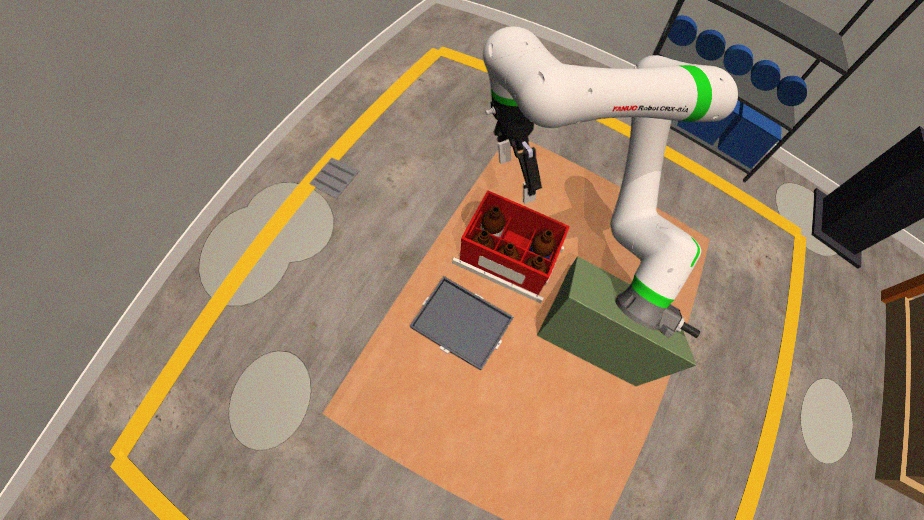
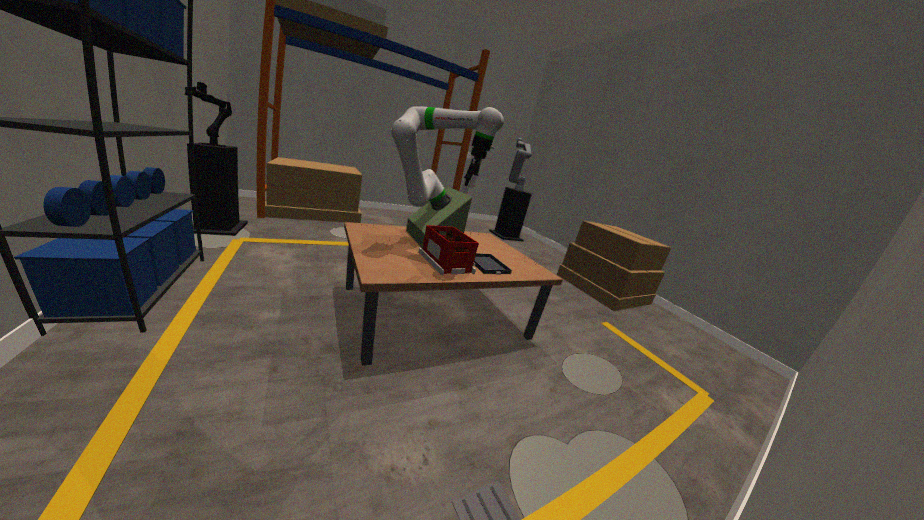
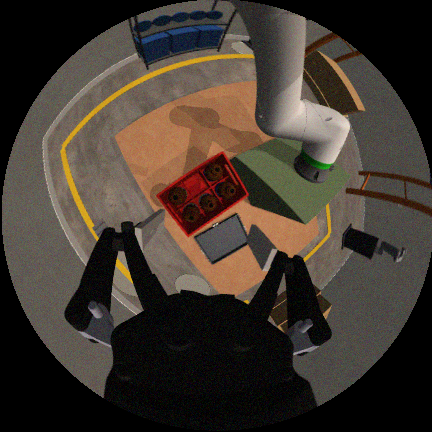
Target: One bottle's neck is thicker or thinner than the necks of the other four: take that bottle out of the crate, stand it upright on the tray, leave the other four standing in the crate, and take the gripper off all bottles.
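Places are measured from the arm's base along level axes (x ahead, y right, z down), in metres.
Pixels of known places: gripper, fingertip midpoint: (image 1: 516,180) (image 2: 467,189) (image 3: 207,226); arm's base at its link origin: (image 1: 638,313) (image 2: 442,203) (image 3: 310,168).
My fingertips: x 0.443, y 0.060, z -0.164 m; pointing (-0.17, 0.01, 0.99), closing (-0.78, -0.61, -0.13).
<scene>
Ahead of a thing's pixels: the offset from my fingertips to its middle. "spot": to the spot under its first point. Level surfaces: height alone.
A red crate {dy +0.018, dx -0.035, dz +0.341 m} (image 1: 533,281) (image 2: 457,256) (image 3: 172,215) stands on the table. Five brown bottles stand upright in it: two in one row, at the left (image 1: 494,221) (image 3: 177,195) and right (image 1: 544,243) (image 3: 215,171) with a vacant compartment between them; three in the row nearer the tray, at the left (image 1: 484,240) (image 3: 190,213), middle (image 1: 509,251) (image 3: 208,202) and right (image 1: 537,263) (image 3: 226,190). I cannot tell which neck differs. The grey tray {spot: dy -0.256, dx -0.026, dz +0.423 m} (image 1: 462,323) (image 2: 492,263) (image 3: 227,241) lies beside the crate, bearing no bottle. My gripper (image 1: 516,173) (image 2: 471,183) is open and empty, high above the table, apart from all bottles.
A white strip {spot: dy -0.086, dx -0.044, dz +0.404 m} (image 1: 496,280) lies between crate and tray. The green wedge-shaped base (image 1: 607,336) (image 2: 459,210) (image 3: 295,195) carries the arm beside the crate. The wooden table {dz +0.428 m} (image 1: 465,426) (image 2: 387,268) (image 3: 150,135) bears them all. A shelf rack with blue containers stands away from the table.
</scene>
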